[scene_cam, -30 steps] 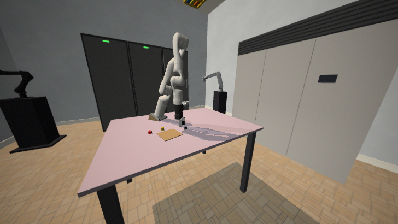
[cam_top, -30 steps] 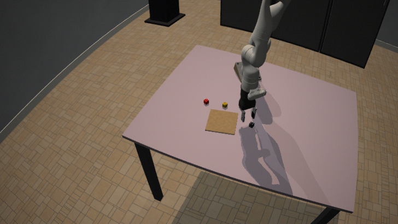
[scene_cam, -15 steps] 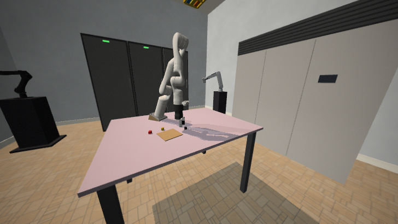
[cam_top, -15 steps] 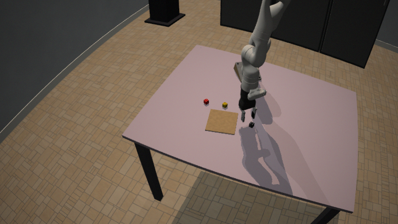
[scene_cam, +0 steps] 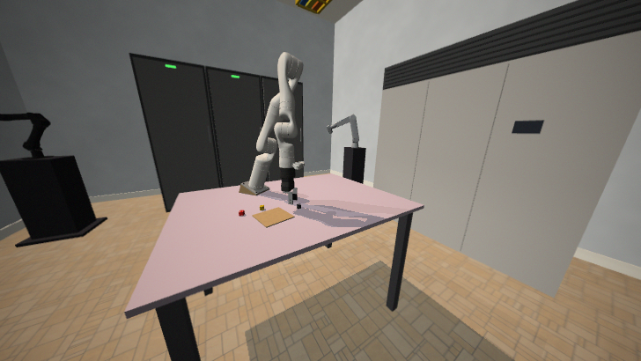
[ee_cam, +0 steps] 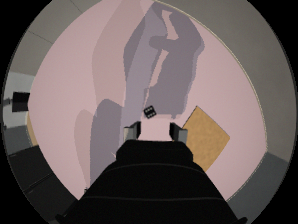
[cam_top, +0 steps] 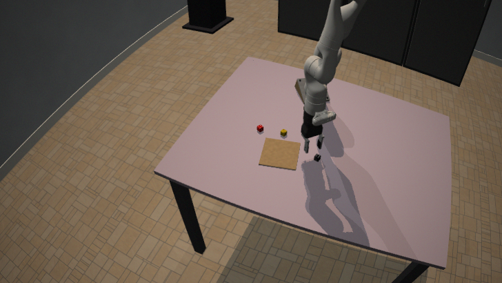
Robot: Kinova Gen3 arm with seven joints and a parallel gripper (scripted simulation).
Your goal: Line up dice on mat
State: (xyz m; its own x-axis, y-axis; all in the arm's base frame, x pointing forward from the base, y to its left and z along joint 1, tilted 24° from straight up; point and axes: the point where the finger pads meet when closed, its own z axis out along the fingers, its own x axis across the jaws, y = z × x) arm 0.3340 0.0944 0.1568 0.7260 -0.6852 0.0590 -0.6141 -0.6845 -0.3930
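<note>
Now: hand 4 cm above the black die, 3 cm to the right of it and 1 cm short of it. The rest, counted from my hand: yellow die (15 cm to the right, 5 cm behind, 4 cm below); then square mat (11 cm to the right, 5 cm below, 5 cm ahead); then red die (24 cm to the right, 4 cm below, 3 cm behind).
</note>
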